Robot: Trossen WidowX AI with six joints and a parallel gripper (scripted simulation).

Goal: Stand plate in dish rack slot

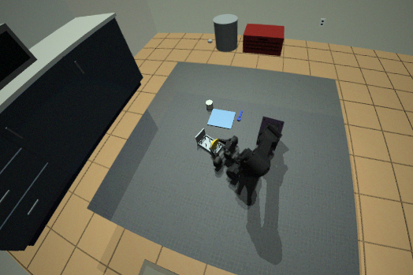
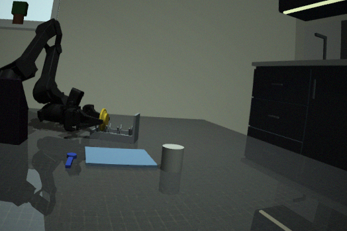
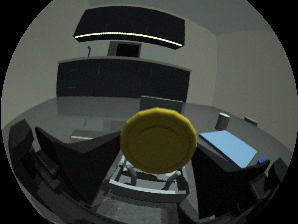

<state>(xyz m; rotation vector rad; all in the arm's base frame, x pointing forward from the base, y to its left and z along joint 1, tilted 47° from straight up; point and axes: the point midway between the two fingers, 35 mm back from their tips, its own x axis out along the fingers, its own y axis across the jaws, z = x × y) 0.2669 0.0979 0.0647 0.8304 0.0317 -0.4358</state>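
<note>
The yellow plate lies 10 mm behind my gripper tip. Also, from my gripper tip: light blue mat (210 mm to the right, 50 mm below); grey dish rack (30 mm below, 30 mm ahead, 10 mm to the right); blue spoon (250 mm to the right, 100 mm behind, 50 mm below).
</note>
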